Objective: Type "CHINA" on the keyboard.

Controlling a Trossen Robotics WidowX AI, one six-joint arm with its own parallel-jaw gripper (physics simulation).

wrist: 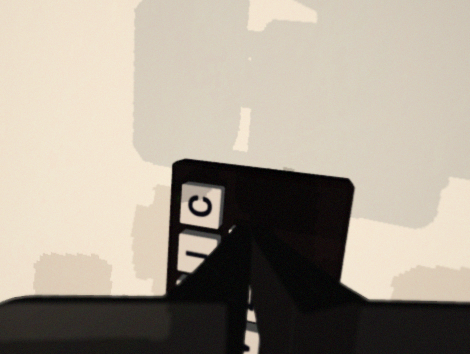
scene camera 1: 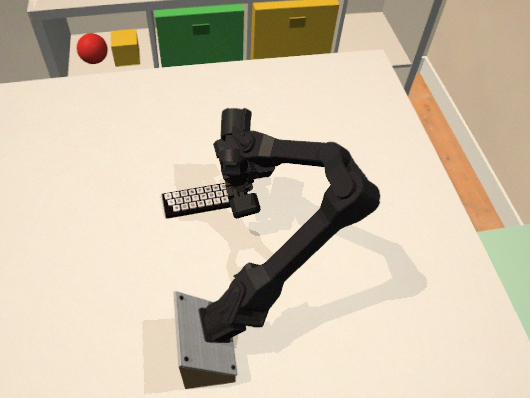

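Pixels of known places: gripper, fingertip midpoint: (wrist: pixel 248 237) (scene camera 1: pixel 238 189); arm's base, origin of the base link: (scene camera 1: pixel 213 325).
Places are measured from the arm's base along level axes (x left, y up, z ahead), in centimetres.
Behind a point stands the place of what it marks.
The black keyboard (scene camera 1: pixel 197 198) {x -2.9, y -6.4, z 34.4 cm} (wrist: pixel 300 205) {x -14.0, y -6.9, z 33.0 cm} with white letter keys lies flat on the table. My gripper (wrist: pixel 248 237) {x -12.9, y -5.8, z 34.5 cm} is shut, with nothing between its fingers, and its tips are at the keyboard's right end as seen in the scene view. In the wrist view, the C key (wrist: pixel 201 205) {x -13.6, y -6.4, z 36.5 cm} shows at the upper left of the keyboard, and the I key (wrist: pixel 194 252) {x -11.7, y -6.4, z 36.7 cm} is just below it, partly covered by a finger. The tips cover most of a key beside the I key; its letter is hidden. Whether the tips touch it, I cannot tell.
The arm's metal base plate (scene camera 1: pixel 202 345) {x 2.9, y 2.5, z -4.2 cm} stands at the front of the white table (scene camera 1: pixel 75 250) {x 26.1, y -8.1, z 27.6 cm}. Behind the table, a shelf unit holds a red ball (scene camera 1: pixel 92 48), a yellow block (scene camera 1: pixel 125 48), a green bin (scene camera 1: pixel 200 42) and a yellow bin (scene camera 1: pixel 295 37).
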